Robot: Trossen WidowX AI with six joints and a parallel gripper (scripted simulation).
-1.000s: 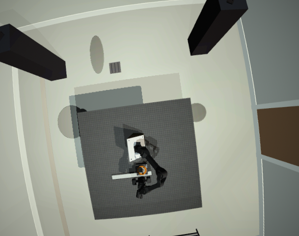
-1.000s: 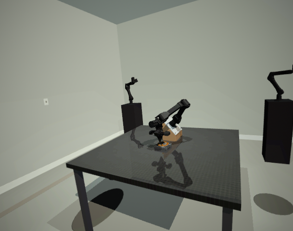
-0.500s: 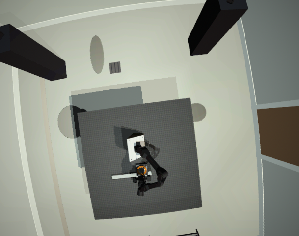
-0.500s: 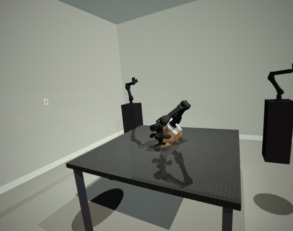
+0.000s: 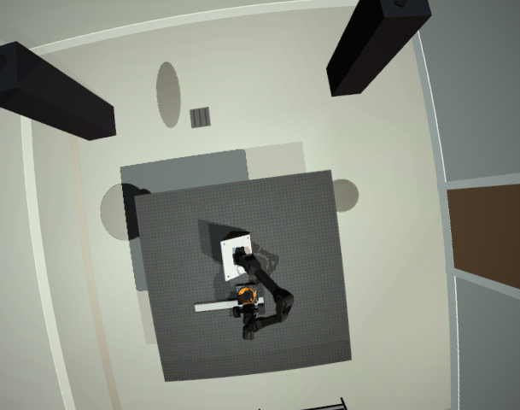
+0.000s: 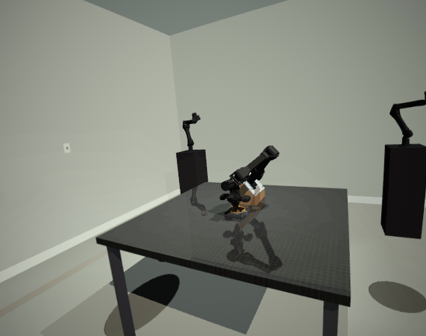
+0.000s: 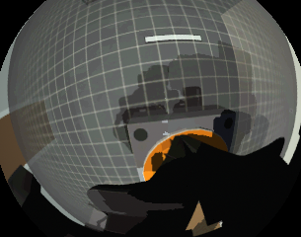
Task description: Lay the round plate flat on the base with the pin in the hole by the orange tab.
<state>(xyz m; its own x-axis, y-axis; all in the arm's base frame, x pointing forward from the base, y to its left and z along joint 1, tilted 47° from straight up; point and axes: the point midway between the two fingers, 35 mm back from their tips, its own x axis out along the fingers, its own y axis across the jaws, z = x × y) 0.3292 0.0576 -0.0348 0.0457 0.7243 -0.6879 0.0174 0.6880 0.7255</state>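
The round plate lies 3 cm behind my gripper tip and 1 cm below it. From my gripper tip the other things lie so: base: 5 cm behind, 2 cm below, 1 cm to the right.
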